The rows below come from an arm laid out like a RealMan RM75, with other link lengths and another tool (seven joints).
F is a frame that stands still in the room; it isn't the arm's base.
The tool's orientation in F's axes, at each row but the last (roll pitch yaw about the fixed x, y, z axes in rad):
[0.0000 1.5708 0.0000]
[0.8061 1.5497 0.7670]
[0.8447 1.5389 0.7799]
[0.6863 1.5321 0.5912]
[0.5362 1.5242 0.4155]
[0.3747 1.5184 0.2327]
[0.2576 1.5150 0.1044]
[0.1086 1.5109 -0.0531]
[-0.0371 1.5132 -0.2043]
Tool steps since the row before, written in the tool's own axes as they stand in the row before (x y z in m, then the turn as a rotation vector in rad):
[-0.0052 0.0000 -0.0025 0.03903 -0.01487 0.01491]
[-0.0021 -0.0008 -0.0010 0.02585 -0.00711 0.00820]
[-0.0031 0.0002 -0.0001 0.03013 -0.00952 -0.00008]
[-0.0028 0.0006 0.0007 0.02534 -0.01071 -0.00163]
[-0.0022 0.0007 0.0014 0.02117 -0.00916 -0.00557]
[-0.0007 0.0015 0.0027 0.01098 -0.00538 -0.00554]
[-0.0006 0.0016 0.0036 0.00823 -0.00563 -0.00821]
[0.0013 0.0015 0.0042 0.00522 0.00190 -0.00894]
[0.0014 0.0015 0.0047 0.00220 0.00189 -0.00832]
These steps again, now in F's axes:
[-0.0025 0.0000 0.0052 0.01491 -0.01487 -0.03903]
[-0.0011 -0.0008 0.0021 0.00831 -0.00705 -0.02583]
[-0.0002 0.0001 0.0031 -0.00001 -0.00882 -0.03034]
[0.0007 0.0005 0.0028 -0.00182 -0.00996 -0.02563]
[0.0014 0.0005 0.0023 -0.00572 -0.00802 -0.02159]
[0.0028 0.0011 0.0009 -0.00568 -0.00441 -0.01134]
[0.0038 0.0010 0.0008 -0.00850 -0.00426 -0.00874]
[0.0045 0.0008 -0.0010 -0.00819 0.00330 -0.00573]
[0.0050 0.0007 -0.0011 -0.00775 0.00322 -0.00268]

